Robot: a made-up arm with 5 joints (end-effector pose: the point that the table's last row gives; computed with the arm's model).
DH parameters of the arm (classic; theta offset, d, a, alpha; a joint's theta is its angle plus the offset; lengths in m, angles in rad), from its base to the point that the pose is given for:
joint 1: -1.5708 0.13 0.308 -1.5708
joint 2: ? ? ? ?
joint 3: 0 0.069 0.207 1.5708
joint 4: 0 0.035 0.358 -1.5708
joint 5: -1.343 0 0.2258 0
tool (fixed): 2.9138 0.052 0 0
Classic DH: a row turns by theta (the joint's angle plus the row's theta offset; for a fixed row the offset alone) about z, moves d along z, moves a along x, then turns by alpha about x.
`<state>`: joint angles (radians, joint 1 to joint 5).
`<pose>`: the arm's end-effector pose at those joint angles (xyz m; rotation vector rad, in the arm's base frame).
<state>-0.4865 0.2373 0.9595 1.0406 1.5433</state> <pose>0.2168 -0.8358 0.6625 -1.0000 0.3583 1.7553</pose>
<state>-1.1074 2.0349 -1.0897 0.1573 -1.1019</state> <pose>-0.5085 -0.0111 0.0998 2.1506 1.4282 -1.7353</pose>
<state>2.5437 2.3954 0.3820 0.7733 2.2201</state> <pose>-0.2482 0.5775 -0.4652 -1.7819 0.1766 -1.1365</pose>
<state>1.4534 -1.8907 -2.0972 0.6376 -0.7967</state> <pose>0.2052 -0.0235 -0.3635 0.6508 -1.6638 -1.5813</pose>
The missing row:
joint 2: 0 0.204 -0.058 1.5708
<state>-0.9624 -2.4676 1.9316 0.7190 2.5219</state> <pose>0.0490 -0.7178 -0.4324 -1.8350 -1.1559 -0.9351</pose>
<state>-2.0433 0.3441 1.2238 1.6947 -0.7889</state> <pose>-0.6413 0.0520 0.3444 -1.7780 -0.2430 -1.4826</pose>
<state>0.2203 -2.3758 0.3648 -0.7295 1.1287</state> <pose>0.3725 0.0139 0.7464 -1.3628 1.1492 1.0072</pose>
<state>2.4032 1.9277 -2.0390 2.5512 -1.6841</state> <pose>0.1771 0.4496 0.2285 -1.3987 -1.1992 1.7949</pose>
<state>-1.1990 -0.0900 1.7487 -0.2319 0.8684</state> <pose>0.1209 -1.0039 0.1161 0.2811 0.0520 1.3991</pose>
